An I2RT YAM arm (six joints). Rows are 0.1 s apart.
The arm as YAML. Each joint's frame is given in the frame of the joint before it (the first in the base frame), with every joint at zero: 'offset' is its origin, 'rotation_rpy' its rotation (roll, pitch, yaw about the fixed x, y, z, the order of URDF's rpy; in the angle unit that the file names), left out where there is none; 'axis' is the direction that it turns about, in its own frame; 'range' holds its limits. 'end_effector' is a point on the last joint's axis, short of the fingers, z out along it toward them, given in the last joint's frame.
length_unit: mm
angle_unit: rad
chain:
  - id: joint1
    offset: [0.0, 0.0, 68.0]
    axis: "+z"
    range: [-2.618, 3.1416]
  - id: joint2
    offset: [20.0, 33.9, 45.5]
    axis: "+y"
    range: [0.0, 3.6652]
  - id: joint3
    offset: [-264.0, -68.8, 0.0]
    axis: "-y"
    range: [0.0, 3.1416]
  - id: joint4
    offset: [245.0, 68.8, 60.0]
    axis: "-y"
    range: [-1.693, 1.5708]
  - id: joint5
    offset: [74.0, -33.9, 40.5]
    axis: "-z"
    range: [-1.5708, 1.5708]
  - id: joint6
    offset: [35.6, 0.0, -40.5]
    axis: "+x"
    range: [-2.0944, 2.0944]
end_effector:
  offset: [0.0, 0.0, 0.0]
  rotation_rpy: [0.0, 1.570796, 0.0]
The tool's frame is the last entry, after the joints.
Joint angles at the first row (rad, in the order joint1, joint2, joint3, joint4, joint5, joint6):
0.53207 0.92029 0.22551 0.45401 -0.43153 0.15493
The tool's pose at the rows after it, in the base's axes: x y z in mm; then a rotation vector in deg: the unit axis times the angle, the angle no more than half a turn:
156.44 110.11 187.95 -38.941 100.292 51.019
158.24 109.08 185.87 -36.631 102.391 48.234
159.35 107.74 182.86 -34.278 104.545 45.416
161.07 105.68 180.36 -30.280 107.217 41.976
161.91 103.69 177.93 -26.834 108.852 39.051
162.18 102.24 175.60 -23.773 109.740 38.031
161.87 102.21 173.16 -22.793 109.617 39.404
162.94 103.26 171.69 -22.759 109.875 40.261
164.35 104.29 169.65 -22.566 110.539 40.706
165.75 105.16 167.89 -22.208 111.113 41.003
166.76 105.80 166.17 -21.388 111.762 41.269
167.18 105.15 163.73 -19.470 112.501 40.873
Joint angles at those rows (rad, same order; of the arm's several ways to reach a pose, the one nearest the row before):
0.53105 0.92679 0.22871 0.45831 -0.45726 0.15168
0.53095 0.93108 0.23280 0.43413 -0.40225 0.15344
0.53165 0.93420 0.23310 0.41109 -0.34638 0.15724
0.53130 0.93605 0.23628 0.38213 -0.27030 0.17703
0.53188 0.93655 0.23357 0.36968 -0.20513 0.19480
0.53162 0.93907 0.22595 0.37635 -0.16692 0.22351
0.53079 0.94827 0.21361 0.40690 -0.17519 0.24640
0.53080 0.96563 0.21324 0.42258 -0.18556 0.25510
0.53085 0.98611 0.21472 0.43255 -0.19024 0.26297
0.53080 1.00481 0.21630 0.44242 -0.19171 0.27114
0.53164 1.01986 0.21678 0.45022 -0.18814 0.28487
0.53119 1.02914 0.21180 0.45819 -0.16861 0.30540

